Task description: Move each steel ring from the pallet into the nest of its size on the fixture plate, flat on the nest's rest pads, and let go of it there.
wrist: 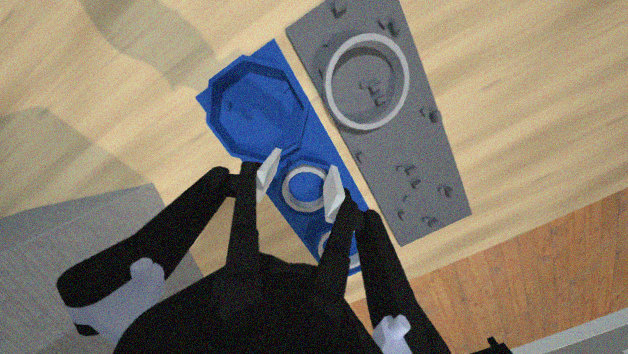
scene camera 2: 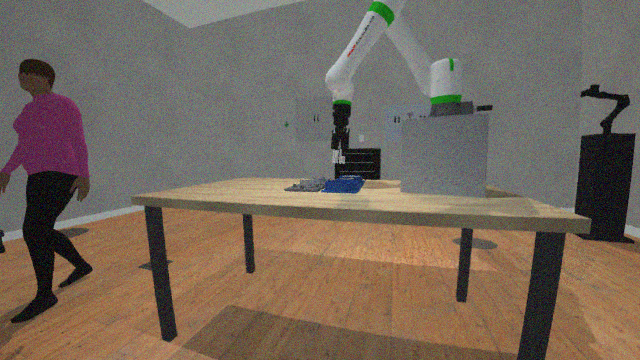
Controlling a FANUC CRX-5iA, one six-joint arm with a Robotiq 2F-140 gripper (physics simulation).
Labels:
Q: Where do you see a blue pallet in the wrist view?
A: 261, 114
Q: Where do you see a grey fixture plate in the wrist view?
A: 409, 138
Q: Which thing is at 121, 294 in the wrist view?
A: The gripper.

